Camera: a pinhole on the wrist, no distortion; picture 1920 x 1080 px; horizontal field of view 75.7 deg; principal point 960.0 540.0 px. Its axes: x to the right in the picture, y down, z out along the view. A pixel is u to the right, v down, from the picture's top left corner.
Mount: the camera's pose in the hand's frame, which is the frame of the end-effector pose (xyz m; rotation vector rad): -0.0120 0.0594 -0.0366 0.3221 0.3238 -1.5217
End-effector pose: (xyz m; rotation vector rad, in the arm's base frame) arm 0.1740 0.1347 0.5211 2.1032 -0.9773 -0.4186
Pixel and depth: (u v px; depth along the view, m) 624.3 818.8 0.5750
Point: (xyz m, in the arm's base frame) -0.0485 -0.2233 0.1431
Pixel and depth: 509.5 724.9 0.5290
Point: -0.0924 -0.1912 0.1984
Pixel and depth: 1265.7 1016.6 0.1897
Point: 0.1779 0.0507 0.4012
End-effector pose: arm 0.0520 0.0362 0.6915 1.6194 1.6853 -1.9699
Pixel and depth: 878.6 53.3 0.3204
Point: -0.0903 -0.2152 0.7820
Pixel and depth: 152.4 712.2 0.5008
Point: -0.2208 -0.4157 0.4541
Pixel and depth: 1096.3 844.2 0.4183
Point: -0.2923 -0.1038 0.6662
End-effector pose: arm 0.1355 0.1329 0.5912 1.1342 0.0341 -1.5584
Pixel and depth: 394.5 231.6 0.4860
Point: -0.1412 -0.0727 0.9799
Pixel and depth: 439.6 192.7 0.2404
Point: 0.0276 0.0461 0.7922
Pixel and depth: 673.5 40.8 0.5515
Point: -0.2554 0.0287 0.9951
